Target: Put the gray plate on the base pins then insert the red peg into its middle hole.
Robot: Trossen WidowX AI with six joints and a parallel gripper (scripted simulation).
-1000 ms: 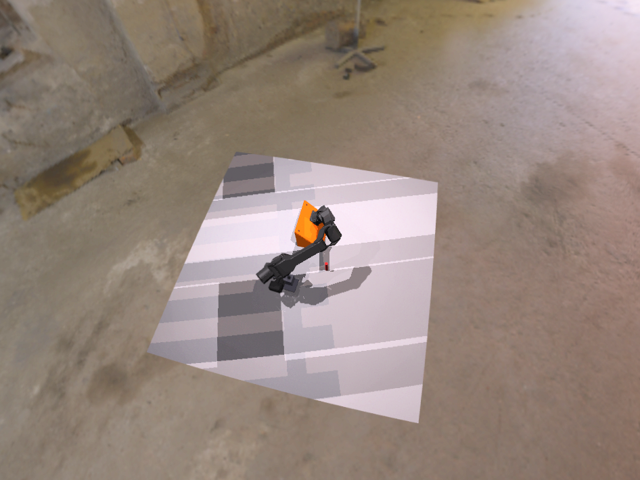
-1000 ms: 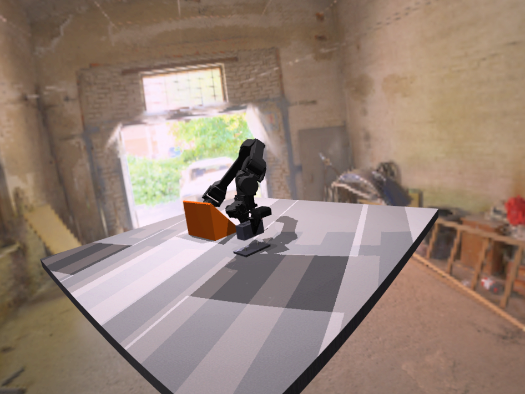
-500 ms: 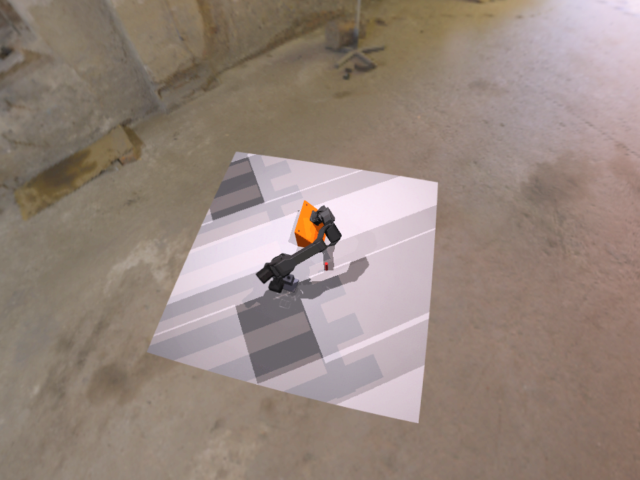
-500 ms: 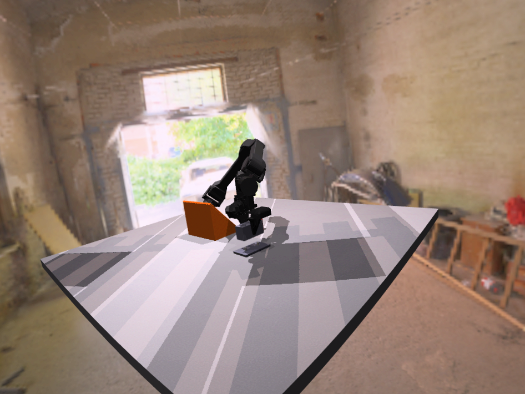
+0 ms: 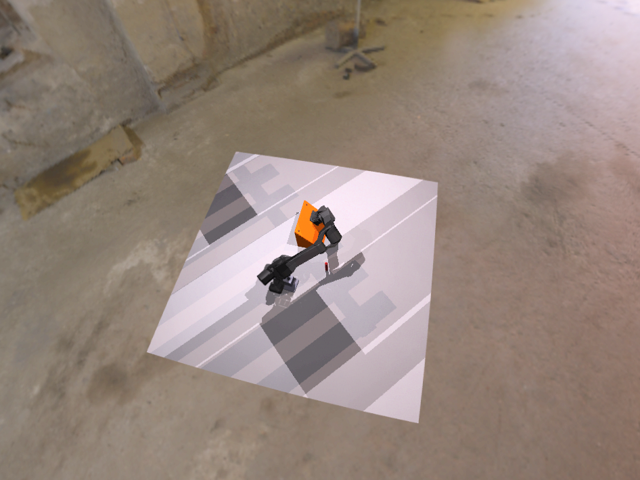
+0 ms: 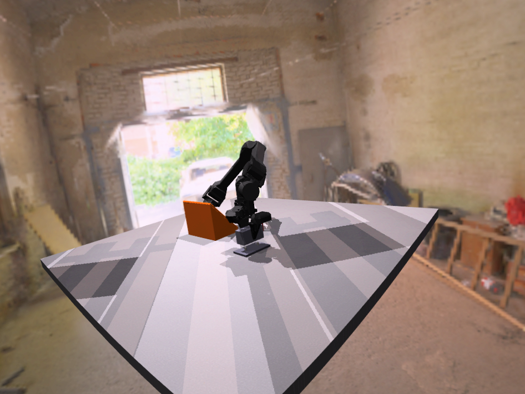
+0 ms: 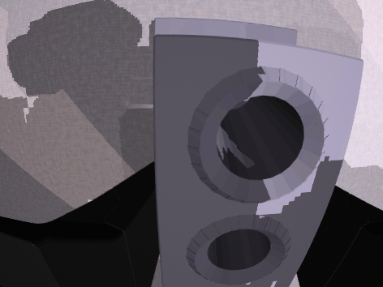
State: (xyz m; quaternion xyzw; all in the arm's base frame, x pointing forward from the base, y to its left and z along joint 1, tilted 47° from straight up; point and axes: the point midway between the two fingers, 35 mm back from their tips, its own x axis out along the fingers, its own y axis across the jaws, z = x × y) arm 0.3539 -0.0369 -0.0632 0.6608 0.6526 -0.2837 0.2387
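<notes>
The base is 40 mm below my gripper tip. Also, from my gripper tip: red peg 190 mm to the left, 120 mm behind, 10 mm below; gray plate 30 mm above.
</notes>
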